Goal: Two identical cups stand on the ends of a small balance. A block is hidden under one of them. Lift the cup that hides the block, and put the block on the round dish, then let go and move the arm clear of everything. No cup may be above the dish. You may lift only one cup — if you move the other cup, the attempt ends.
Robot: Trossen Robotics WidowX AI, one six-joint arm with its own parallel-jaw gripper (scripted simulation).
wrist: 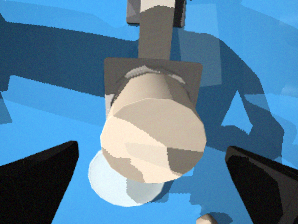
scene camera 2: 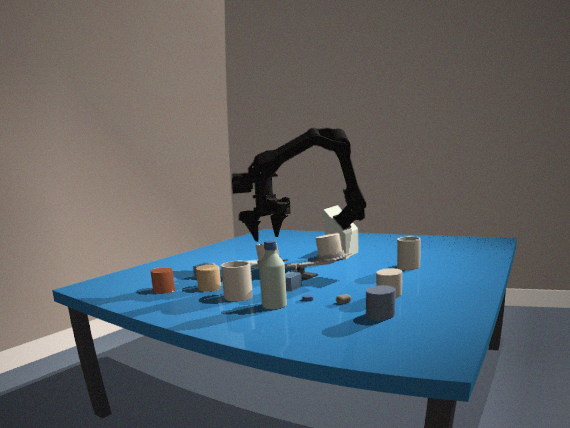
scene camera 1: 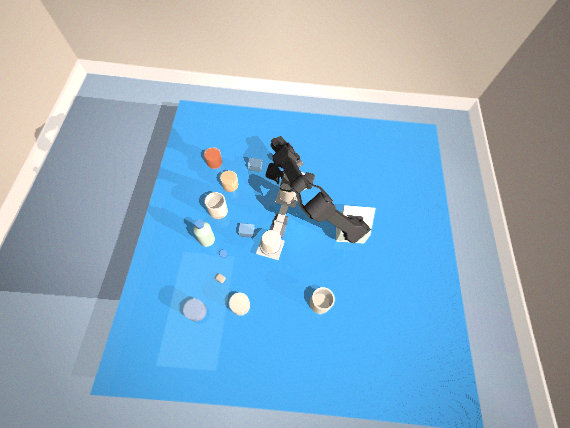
Path:
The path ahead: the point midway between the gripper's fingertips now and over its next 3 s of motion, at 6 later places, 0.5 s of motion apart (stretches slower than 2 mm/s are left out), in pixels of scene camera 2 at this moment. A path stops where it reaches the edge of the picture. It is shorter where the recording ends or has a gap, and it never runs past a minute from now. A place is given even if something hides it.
My gripper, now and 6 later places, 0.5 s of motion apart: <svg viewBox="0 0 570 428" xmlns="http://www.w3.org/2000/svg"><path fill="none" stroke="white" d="M266 239L266 245L267 253L268 256L267 252L267 247L267 242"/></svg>

